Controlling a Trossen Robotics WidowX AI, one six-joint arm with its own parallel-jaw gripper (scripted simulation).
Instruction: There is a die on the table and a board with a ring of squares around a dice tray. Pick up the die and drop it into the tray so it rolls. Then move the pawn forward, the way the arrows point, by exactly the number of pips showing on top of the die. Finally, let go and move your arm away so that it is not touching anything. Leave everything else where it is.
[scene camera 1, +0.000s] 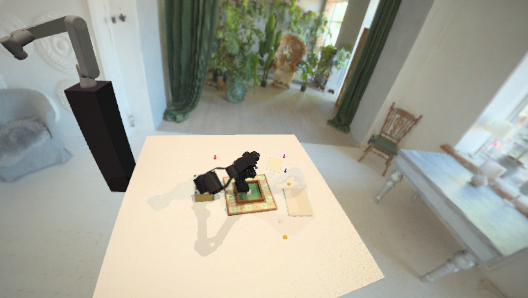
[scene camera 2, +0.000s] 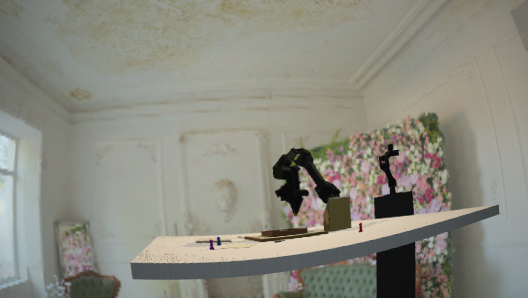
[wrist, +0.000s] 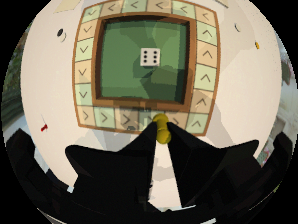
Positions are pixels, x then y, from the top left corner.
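Scene:
There's a yellow pawn here, and my gripper (wrist: 161, 126) is carrying it.

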